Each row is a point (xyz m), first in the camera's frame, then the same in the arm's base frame.
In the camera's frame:
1: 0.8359 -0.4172 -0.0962
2: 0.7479 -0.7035 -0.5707
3: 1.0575 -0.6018 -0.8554
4: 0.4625 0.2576 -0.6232
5: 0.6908 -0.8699 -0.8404
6: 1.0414 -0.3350 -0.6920
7: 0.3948 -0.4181 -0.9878
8: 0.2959 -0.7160 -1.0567
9: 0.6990 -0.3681 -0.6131
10: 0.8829 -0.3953 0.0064
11: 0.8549 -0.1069 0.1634
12: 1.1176 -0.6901 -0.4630
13: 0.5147 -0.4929 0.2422
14: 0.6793 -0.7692 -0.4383
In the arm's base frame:
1: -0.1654 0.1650 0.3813
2: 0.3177 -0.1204 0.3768
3: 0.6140 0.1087 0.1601
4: -0.1893 -0.1761 -0.4880
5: 0.5914 -0.2901 0.3769
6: 0.3528 0.2032 0.0153
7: 0.3927 -0.5019 -0.1017
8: 0.5498 -0.6832 0.1121
9: 0.1788 -0.0997 0.0654
10: -0.2411 0.2434 0.4180
11: -0.5115 0.3300 0.2507
12: 0.3603 0.2571 0.4412
13: -0.5213 -0.0533 0.6027
14: 0.2161 -0.1613 0.4974

